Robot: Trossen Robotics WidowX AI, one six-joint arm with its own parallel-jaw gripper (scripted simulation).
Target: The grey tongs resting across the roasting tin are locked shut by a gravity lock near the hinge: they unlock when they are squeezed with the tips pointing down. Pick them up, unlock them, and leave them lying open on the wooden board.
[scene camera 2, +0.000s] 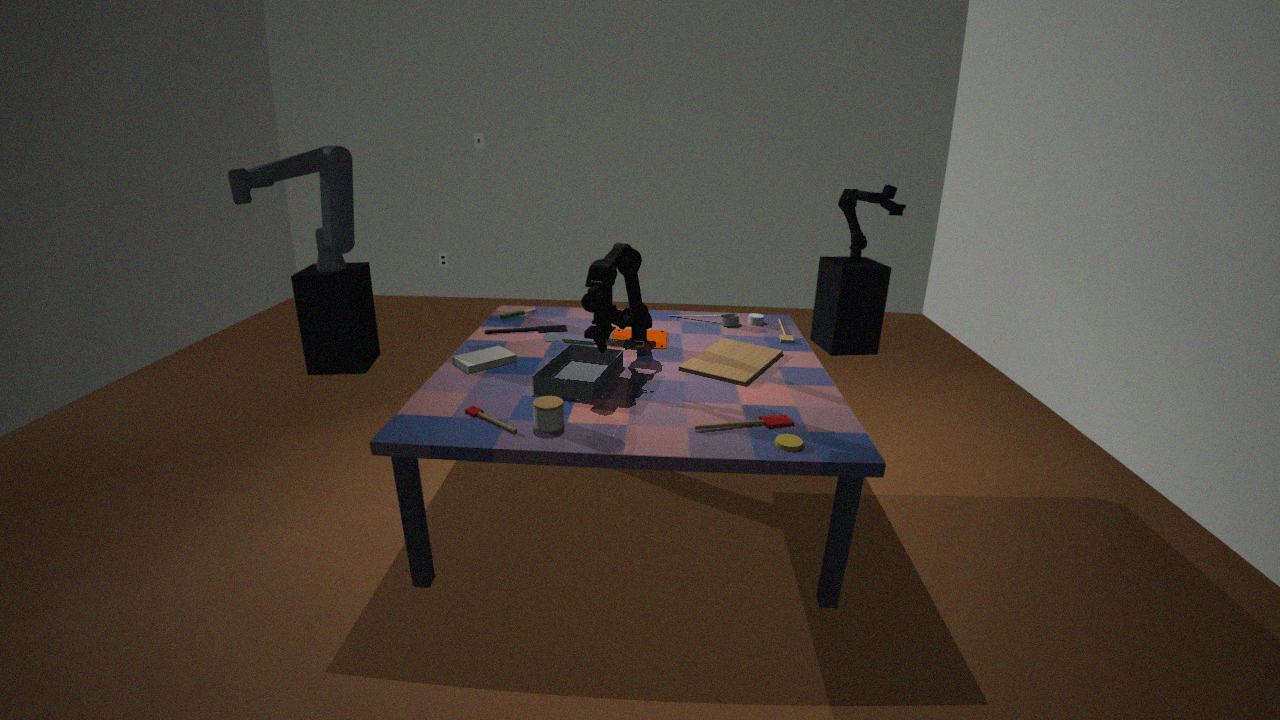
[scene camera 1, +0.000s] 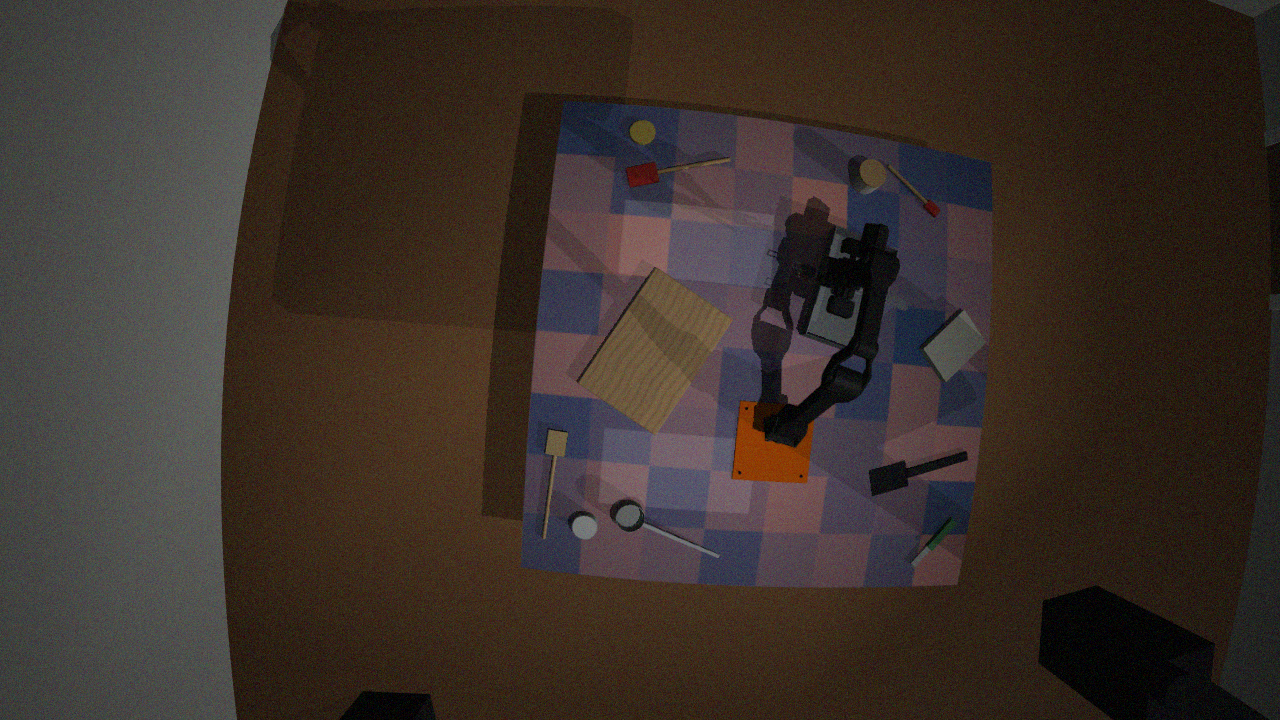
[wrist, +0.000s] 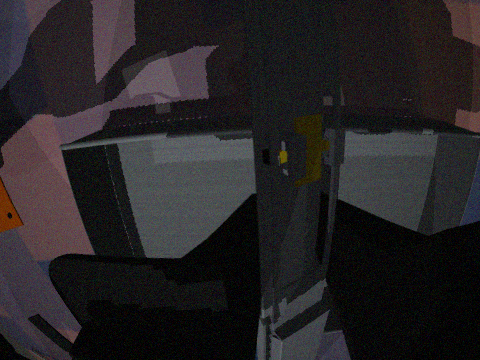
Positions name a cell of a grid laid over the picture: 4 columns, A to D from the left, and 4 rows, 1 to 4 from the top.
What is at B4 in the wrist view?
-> My gripper.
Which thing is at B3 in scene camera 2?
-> A white block.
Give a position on a wooden board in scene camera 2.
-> At C3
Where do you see a wooden spatula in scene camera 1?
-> At B3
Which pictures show my gripper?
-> Scene camera 2, scene camera 1 and the wrist view: all of them.
